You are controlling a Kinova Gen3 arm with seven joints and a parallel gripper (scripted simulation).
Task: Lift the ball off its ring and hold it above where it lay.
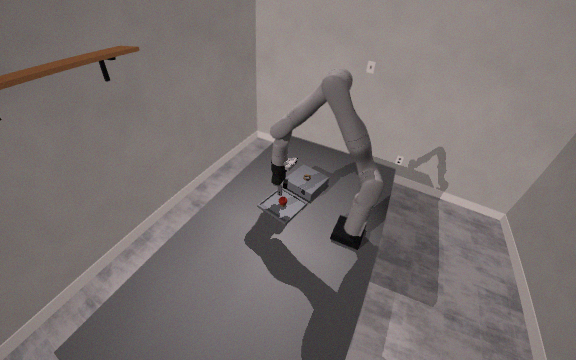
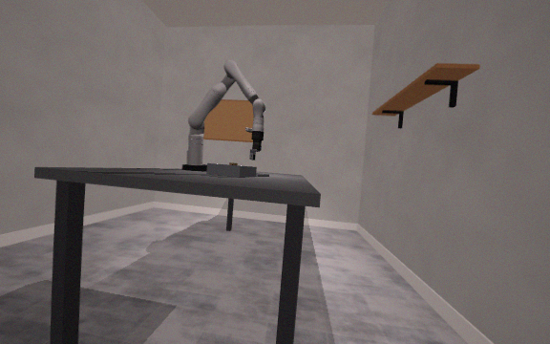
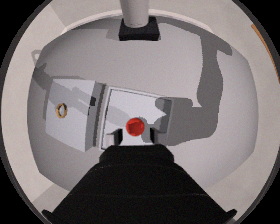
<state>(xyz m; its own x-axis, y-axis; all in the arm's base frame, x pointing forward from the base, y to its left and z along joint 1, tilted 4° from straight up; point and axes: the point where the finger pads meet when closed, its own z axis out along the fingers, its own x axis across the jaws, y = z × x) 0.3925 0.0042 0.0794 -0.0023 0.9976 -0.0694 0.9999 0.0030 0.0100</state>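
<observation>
Now: hand 90 mm above the red ball. The rest, counted from my hand: shallow grey tray (110 mm below); higher stand (50 mm behind, 210 mm to the right, 70 mm below).
</observation>
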